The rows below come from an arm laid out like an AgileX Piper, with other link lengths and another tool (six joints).
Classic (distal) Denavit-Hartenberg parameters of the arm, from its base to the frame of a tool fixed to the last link. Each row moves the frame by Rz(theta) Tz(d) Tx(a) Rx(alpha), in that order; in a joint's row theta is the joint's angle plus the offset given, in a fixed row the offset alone. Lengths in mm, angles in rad.
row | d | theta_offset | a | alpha
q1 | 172.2 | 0 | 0 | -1.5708
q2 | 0 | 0.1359 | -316.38 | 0
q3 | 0 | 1.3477 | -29.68 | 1.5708
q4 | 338.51 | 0 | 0 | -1.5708
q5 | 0 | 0 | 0 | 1.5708
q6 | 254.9 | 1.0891 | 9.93 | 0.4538
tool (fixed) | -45.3 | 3.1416 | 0 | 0
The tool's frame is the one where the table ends.
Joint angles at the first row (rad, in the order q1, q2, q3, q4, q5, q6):
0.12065 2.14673 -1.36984 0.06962 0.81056 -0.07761
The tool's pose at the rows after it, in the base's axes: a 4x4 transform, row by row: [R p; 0 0 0 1], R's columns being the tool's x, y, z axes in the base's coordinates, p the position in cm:
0.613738, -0.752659, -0.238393, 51.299; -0.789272, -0.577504, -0.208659, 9.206; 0.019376, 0.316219, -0.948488, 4.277; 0, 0, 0, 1
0.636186, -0.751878, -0.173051, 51.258; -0.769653, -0.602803, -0.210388, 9.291; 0.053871, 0.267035, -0.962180, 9.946; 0, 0, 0, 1
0.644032, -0.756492, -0.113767, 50.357; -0.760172, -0.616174, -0.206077, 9.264; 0.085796, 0.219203, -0.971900, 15.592; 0, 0, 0, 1
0.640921, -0.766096, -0.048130, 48.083; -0.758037, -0.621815, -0.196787, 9.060; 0.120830, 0.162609, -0.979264, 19.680; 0, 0, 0, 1
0.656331, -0.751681, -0.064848, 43.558; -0.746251, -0.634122, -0.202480, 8.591; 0.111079, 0.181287, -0.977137, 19.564; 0, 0, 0, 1
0.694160, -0.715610, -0.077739, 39.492; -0.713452, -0.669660, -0.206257, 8.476; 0.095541, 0.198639, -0.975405, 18.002; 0, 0, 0, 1
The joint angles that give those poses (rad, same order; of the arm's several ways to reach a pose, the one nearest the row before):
0.12064 2.07787 -1.36984 0.06962 0.82796 -0.10386
0.12064 1.96448 -1.36984 0.06962 0.88140 -0.13275
0.12065 1.84339 -1.36188 0.07040 0.93704 -0.14543
0.12064 1.70191 -1.28594 0.07437 0.93601 -0.15208
0.12064 1.57675 -1.13770 0.07796 0.93517 -0.17154
0.12066 1.48442 -0.99332 0.09899 0.91053 -0.23219

